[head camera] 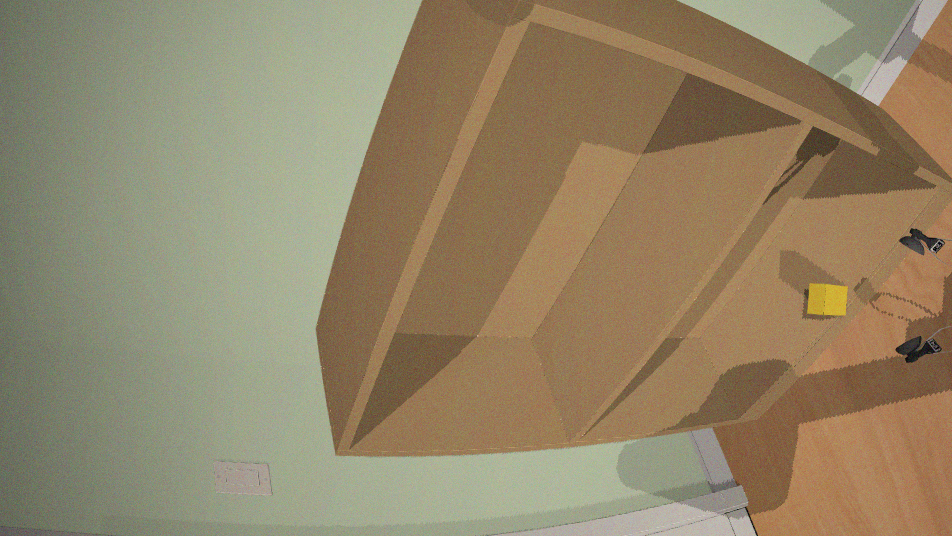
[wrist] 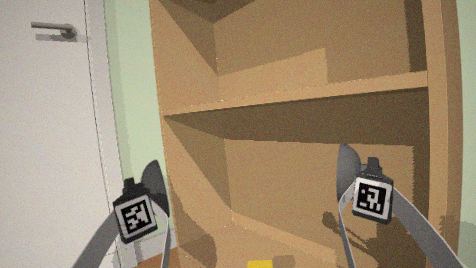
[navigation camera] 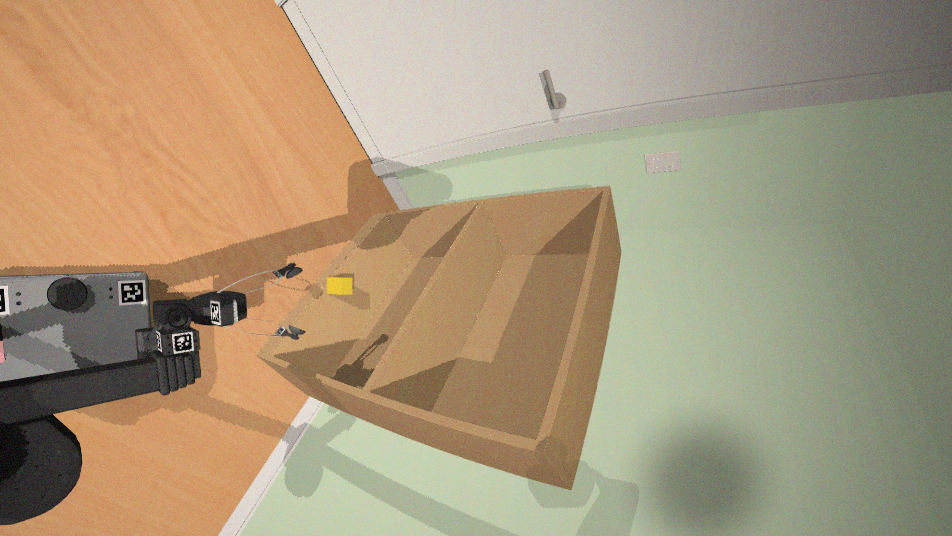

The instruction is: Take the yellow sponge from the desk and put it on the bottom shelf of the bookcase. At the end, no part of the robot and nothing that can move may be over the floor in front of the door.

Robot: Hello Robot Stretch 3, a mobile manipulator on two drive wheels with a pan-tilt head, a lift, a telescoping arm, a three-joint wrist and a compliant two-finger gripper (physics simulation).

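Frame: origin at the robot's base, x ahead, y left, z up, level; millimetres.
Where they show: gripper, fingertip midpoint: [head camera: 899, 295] [wrist: 250, 172] [navigation camera: 303, 300]; robot's base, link origin: [navigation camera: 68, 292].
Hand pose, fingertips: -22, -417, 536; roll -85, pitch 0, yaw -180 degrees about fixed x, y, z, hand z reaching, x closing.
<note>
Each offset is from my fingertips to the top centre of the thing, as dx, dy, dz. "*": to the spot under its first point. Level surfaces: height alone.
The yellow sponge @[-2, -376, -336] [head camera: 827, 299] [navigation camera: 339, 285] [wrist: 260, 264] stands on the bottom shelf @[dz -436] [head camera: 759, 332] [navigation camera: 373, 263] [wrist: 240, 245] of the brown bookcase [head camera: 431, 233] [navigation camera: 570, 319] [wrist: 440, 100], near its front edge. In the wrist view the sponge's top part shows at the bottom edge of the picture. My gripper [head camera: 910, 294] [navigation camera: 293, 300] [wrist: 250, 172] is open, its fingers wide apart with nothing between them. It is in front of the bookcase by the bottom compartment, higher than the sponge and apart from it. The desk does not show in these views.
The white door [navigation camera: 466, 59] [wrist: 45, 125] with its handle @[* +600, -550, +388] [navigation camera: 550, 89] [wrist: 62, 31] is in the wall beside the bookcase. The middle shelf board [wrist: 300, 92] spans above the bottom compartment. My arm [navigation camera: 79, 386] reaches in from the left in the navigation view.
</note>
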